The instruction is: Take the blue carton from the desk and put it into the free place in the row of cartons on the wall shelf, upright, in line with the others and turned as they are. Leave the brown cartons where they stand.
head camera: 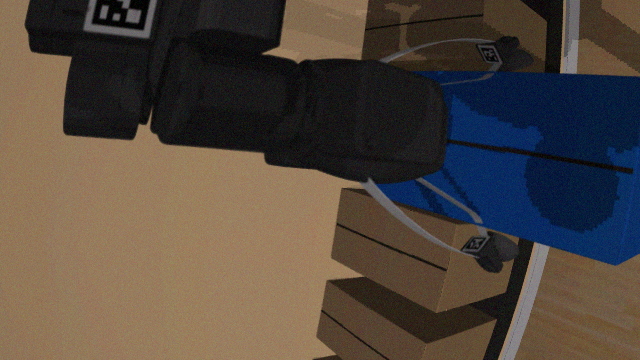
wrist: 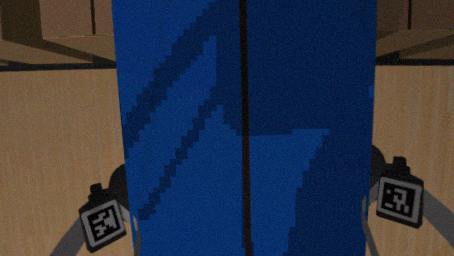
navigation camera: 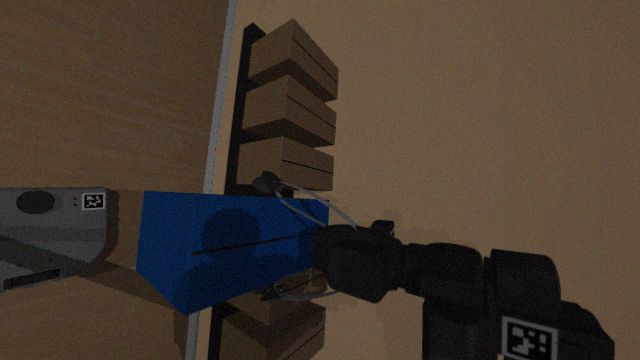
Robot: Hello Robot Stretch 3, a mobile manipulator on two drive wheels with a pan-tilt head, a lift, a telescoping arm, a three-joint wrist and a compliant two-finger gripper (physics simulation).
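Places are measured from the robot's base along level axes (x ahead, y left, z up), in centimetres.
Where they show: robot's base, origin of the base link: (navigation camera: 36, 200).
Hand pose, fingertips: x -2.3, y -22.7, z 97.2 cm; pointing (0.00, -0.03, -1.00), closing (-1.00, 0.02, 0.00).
Observation:
Each offset is from my fingertips to the top centre of the thing. Level surfaces: height alone.
The blue carton @[dx +0.0, dy -0.1, dz +5.8 cm] (head camera: 500, 200) (navigation camera: 225, 220) (wrist: 300, 75) hangs in front of the wall shelf (head camera: 553, 50) (navigation camera: 232, 170), across the free place between the brown cartons. It looks roughly upright; the head and navigation pictures are turned sideways. My gripper (head camera: 505, 152) (navigation camera: 270, 237) (wrist: 243, 174) is shut on it, one fingertip against each side. In the wrist view its striped face fills the middle, with shelf and brown cartons on both sides. The carton hides most of the free place, so its remaining distance to the shelf cannot be told.
Brown cartons @[dx +12.8, dy -26.3, dz -8.7 cm] (head camera: 390, 220) (navigation camera: 310, 170) (wrist: 70, 15) stand on the shelf on both sides of the blue one. One fingertip overlaps the neighbouring carton in the head view; contact cannot be told. The wall (head camera: 175, 250) is behind. My base (navigation camera: 55, 220) shows on the floor @[dz -97.2 cm] (navigation camera: 125, 100).

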